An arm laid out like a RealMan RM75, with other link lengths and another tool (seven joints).
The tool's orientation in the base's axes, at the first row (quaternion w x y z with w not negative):
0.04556 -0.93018 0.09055 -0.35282
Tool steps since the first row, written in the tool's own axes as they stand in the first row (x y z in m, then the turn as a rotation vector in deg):
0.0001 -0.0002 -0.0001 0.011 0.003 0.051
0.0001 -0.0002 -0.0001 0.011 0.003 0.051
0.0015 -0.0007 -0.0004 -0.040 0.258 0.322
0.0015 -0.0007 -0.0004 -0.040 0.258 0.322
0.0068 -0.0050 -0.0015 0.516 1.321 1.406
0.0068 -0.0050 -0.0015 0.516 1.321 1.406
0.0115 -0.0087 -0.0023 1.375 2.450 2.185
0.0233 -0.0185 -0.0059 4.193 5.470 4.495
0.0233 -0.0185 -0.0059 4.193 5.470 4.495
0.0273 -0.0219 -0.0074 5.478 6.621 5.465
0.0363 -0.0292 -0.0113 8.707 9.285 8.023
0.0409 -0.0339 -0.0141 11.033 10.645 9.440
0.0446 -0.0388 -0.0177 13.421 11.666 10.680
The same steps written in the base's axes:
0.0000 0.0002 0.0002 0.042 -0.004 -0.031
0.0000 0.0002 0.0002 0.042 -0.004 -0.031
0.0009 0.0004 0.0014 0.149 -0.238 -0.305
0.0009 0.0004 0.0014 0.149 -0.238 -0.305
0.0047 0.0035 0.0063 1.133 -1.368 -0.912
0.0047 0.0035 0.0063 1.133 -1.368 -0.912
0.0081 0.0062 0.0105 2.128 -2.630 -1.105
0.0157 0.0133 0.0223 5.322 -6.105 -1.453
0.0157 0.0133 0.0223 5.322 -6.105 -1.453
0.0181 0.0158 0.0265 6.754 -7.470 -1.516
0.0231 0.0211 0.0363 10.463 -10.673 -1.729
0.0253 0.0247 0.0421 12.928 -12.443 -1.482
0.0263 0.0287 0.0479 15.368 -13.896 -1.012

